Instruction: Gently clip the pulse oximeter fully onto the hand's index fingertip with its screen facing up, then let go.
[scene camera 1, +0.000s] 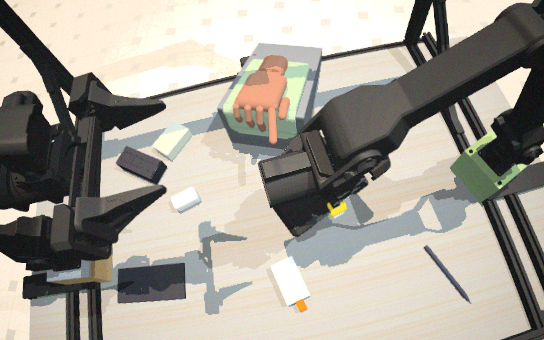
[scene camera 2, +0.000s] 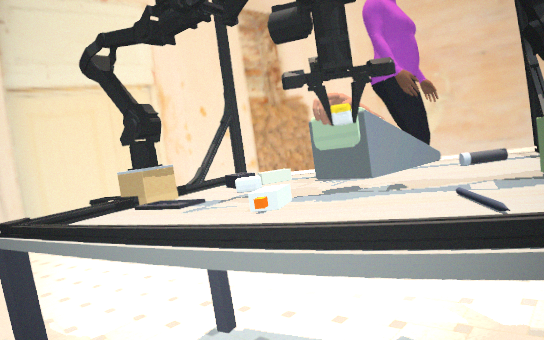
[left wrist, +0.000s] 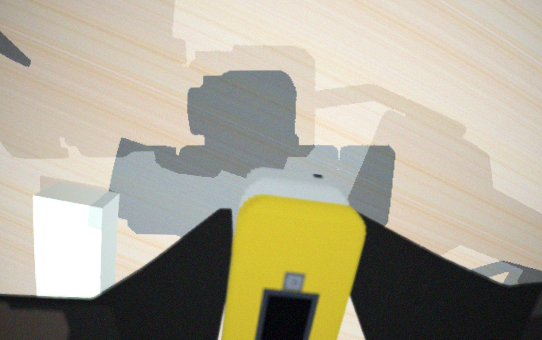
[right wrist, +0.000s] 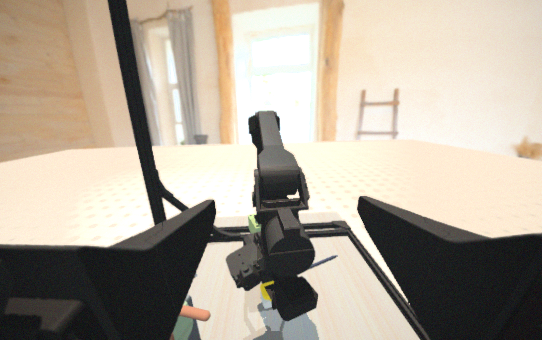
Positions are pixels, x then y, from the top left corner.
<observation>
My left gripper (scene camera 1: 327, 198): 58 cm from the lens. My right gripper (scene camera 1: 164, 143) is 32 cm from the lens.
</observation>
